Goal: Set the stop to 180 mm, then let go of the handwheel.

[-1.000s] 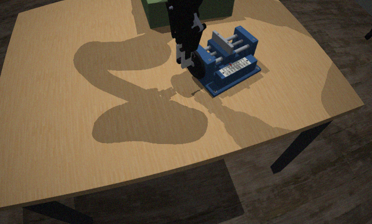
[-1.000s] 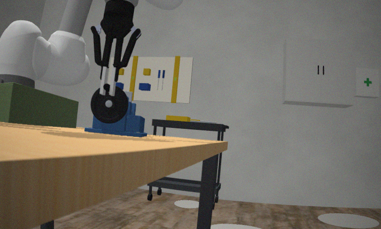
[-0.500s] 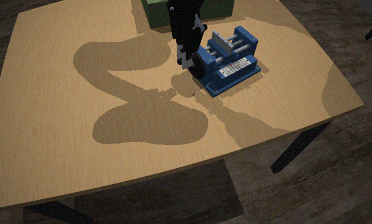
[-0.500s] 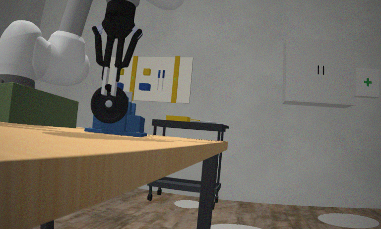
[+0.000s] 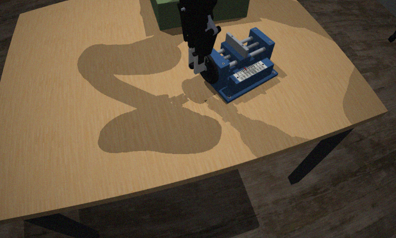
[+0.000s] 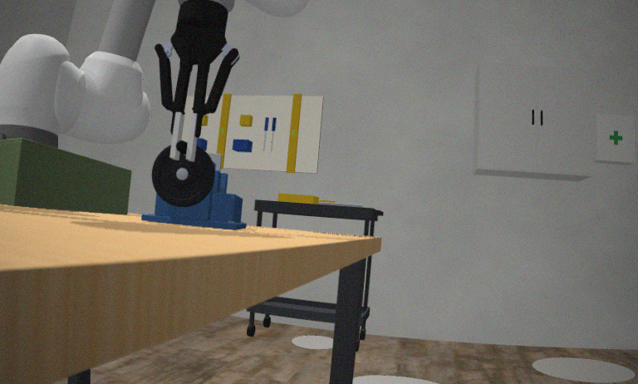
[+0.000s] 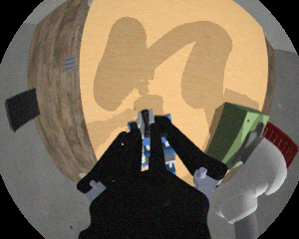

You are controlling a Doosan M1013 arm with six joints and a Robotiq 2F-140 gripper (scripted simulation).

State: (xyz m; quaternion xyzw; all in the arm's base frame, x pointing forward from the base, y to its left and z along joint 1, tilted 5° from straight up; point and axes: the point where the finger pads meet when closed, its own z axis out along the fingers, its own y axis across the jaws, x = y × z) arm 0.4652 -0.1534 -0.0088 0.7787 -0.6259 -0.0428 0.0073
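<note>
Now: the handwheel 1 cm behind my hand, 2 cm to the left of it and 2 cm below it. The rest, counted from my hand: stop plate 2 cm behind, 13 cm to the left, 4 cm below.
</note>
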